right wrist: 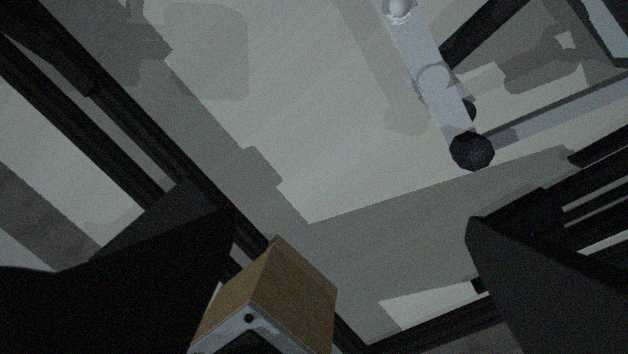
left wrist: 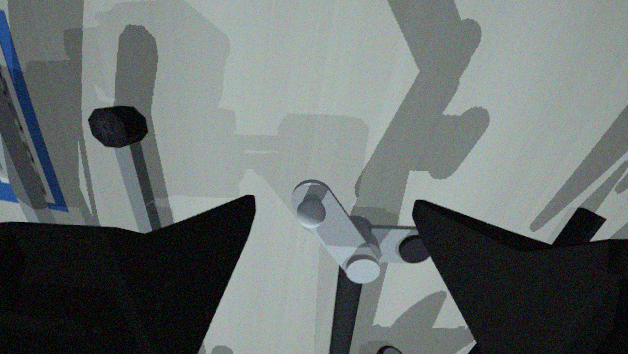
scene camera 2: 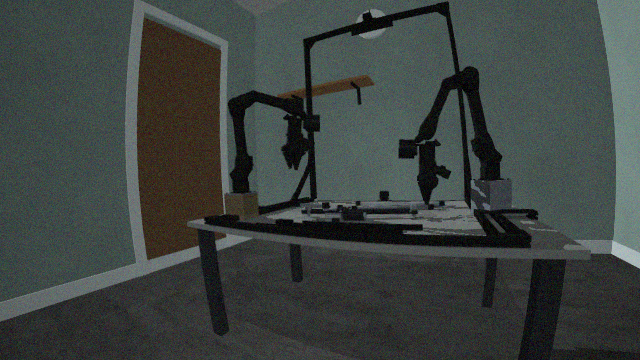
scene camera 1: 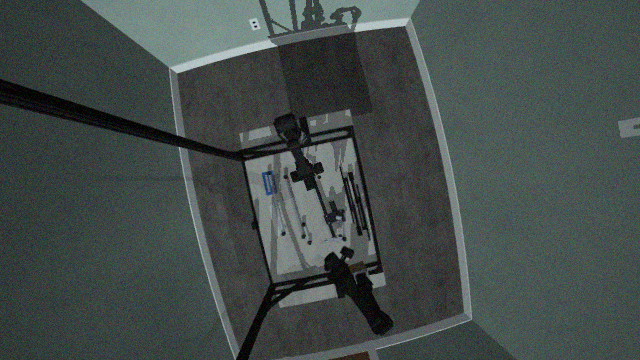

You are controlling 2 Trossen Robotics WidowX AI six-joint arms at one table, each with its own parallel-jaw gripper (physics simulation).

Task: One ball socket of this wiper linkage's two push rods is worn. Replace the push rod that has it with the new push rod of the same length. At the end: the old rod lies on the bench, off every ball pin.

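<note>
The wiper linkage's dark tube (scene camera 1: 325,200) (left wrist: 345,312) runs along the bench. Its upper crank (left wrist: 336,232) has a bare ball pin (left wrist: 311,212). The lower crank (right wrist: 440,95) has a bare ball pin (right wrist: 398,7) at one end and a black ball socket (right wrist: 472,151) of a push rod (right wrist: 560,116) at the other. Left of the linkage lie a loose rod (scene camera 1: 294,200) (left wrist: 135,185) with a black socket (left wrist: 118,126) and another rod (left wrist: 17,140) over a blue-framed label. Socket wear cannot be made out. My left gripper (scene camera 2: 427,201) (left wrist: 334,205) is open above the upper crank. My right gripper (scene camera 2: 294,166) (right wrist: 349,223) is open, high above the bench.
The blue-framed label (scene camera 1: 269,183) lies at the picture's left. Long black bars (scene camera 1: 353,202) lie at the right of the bench. A motor block (scene camera 1: 334,216) sits on the linkage. A wooden block (right wrist: 295,285) stands under the right arm. A black frame (scene camera 1: 250,197) edges the bench.
</note>
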